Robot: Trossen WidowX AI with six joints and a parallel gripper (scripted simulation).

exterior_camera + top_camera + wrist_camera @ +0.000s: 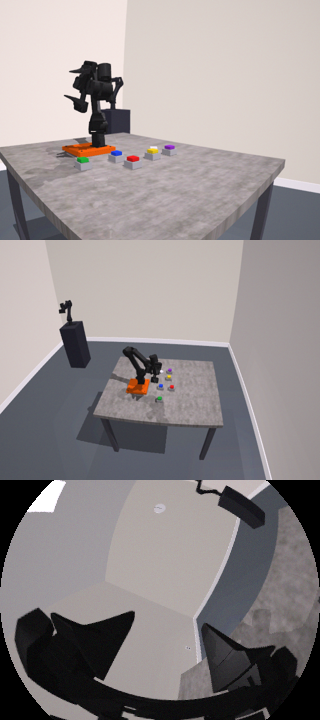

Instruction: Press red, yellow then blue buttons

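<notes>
Right now my gripper tip is 130 mm short of the red button, 200 mm to the right of it and 270 mm above it. The rest, counted from my gripper tip: green button (20 mm ahead, 50 mm to the left, 270 mm below); blue button (20 mm ahead, 210 mm to the left, 270 mm below); yellow button (100 mm ahead, 350 mm to the left, 270 mm below).
</notes>
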